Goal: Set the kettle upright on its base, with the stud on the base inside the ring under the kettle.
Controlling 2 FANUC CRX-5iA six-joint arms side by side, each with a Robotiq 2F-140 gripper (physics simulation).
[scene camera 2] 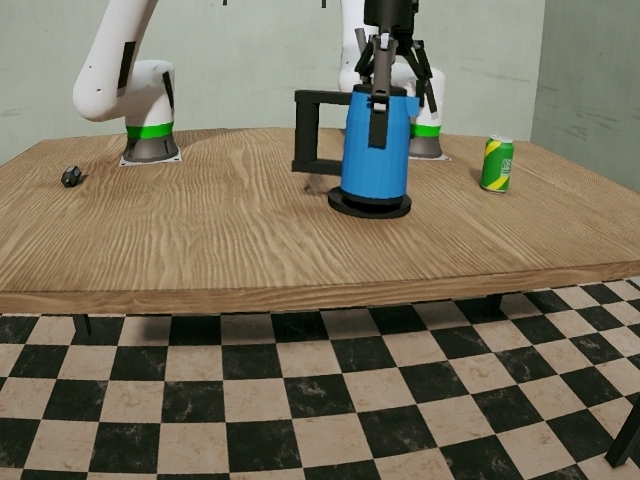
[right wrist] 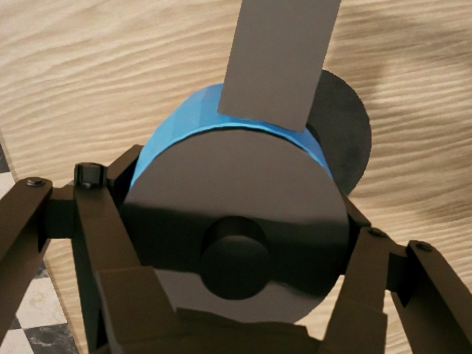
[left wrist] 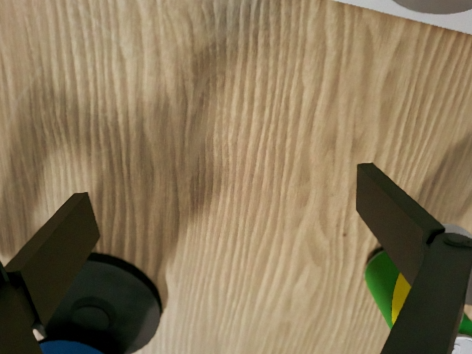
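Observation:
The blue kettle [scene camera 2: 374,160] [left wrist: 70,348] [right wrist: 195,111] is upright, low over the black round base [scene camera 2: 338,205] [left wrist: 127,295] [right wrist: 347,130], with a thin dark gap showing between them. Its black handle [scene camera 2: 306,131] [right wrist: 280,60] points left in the scene view. The stud [left wrist: 91,316] shows uncovered in the left wrist view. The ring under the kettle is hidden. My right gripper [scene camera 2: 378,124] [right wrist: 230,183] is shut on the kettle body from above. My left gripper [left wrist: 224,201] is open and empty, partly hidden behind the kettle in the scene view.
A green and yellow can [scene camera 2: 497,164] [left wrist: 382,282] stands right of the kettle in the scene view. A small dark object [scene camera 2: 71,176] lies at the far left of the table [scene camera 2: 206,242]. Both arm mounts stand at the back.

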